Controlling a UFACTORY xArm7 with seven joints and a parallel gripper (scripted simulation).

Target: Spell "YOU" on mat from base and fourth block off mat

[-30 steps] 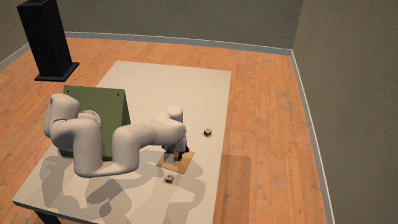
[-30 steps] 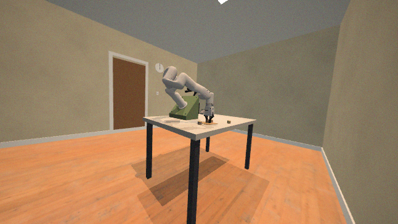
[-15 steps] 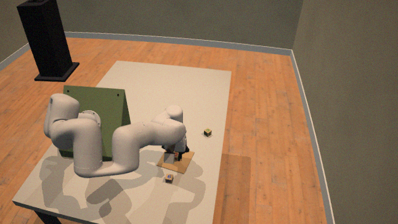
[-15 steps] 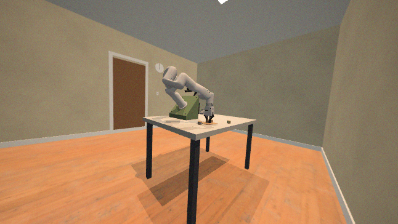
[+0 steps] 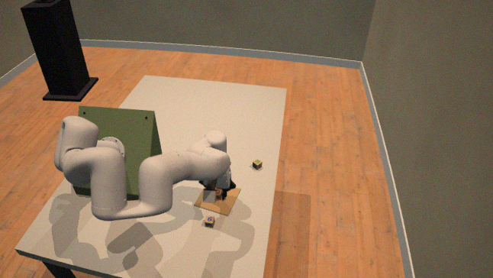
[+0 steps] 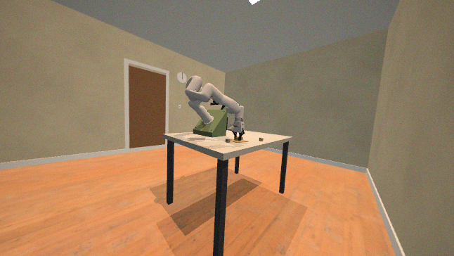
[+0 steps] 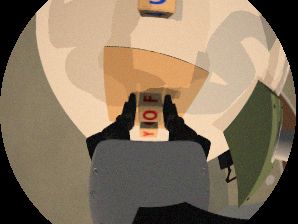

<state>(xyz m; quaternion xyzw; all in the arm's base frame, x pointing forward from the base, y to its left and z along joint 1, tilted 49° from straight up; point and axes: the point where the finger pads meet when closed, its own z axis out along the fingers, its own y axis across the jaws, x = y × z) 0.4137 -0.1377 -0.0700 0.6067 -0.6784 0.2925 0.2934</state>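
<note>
Now: the red block 1 cm below my hand. The rest, counted from my hand: tan mat: 2 cm below.
</note>
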